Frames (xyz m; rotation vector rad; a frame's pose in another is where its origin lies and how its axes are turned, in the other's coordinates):
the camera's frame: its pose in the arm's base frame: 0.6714 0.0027 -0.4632 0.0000 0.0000 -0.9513
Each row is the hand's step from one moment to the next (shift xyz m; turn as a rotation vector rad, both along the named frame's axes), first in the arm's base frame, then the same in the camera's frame.
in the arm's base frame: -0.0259 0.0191 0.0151 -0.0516 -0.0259 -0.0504
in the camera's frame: -0.0306 -0.0100 0.0151 -0.0089 -0.0570 -0.0504
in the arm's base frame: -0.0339 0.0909 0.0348 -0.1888 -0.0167 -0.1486
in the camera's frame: -0.0937 0.0252 0.0348 -0.0960 -0.1634 -0.1486
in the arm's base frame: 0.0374 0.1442 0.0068 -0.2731 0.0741 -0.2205
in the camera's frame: -0.0957 0.1142 0.0068 -0.2189 -0.1793 -0.2205
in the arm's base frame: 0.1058 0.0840 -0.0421 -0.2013 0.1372 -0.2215
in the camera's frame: -0.0070 0.1349 -0.0421 -0.2286 -0.0842 -0.2215
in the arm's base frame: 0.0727 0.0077 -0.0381 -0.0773 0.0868 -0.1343
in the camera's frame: 0.0359 0.0637 -0.0381 -0.1156 -0.0125 -0.1343
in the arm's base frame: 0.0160 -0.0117 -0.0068 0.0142 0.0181 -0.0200
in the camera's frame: 0.0188 0.0062 -0.0068 -0.0065 0.0221 -0.0200
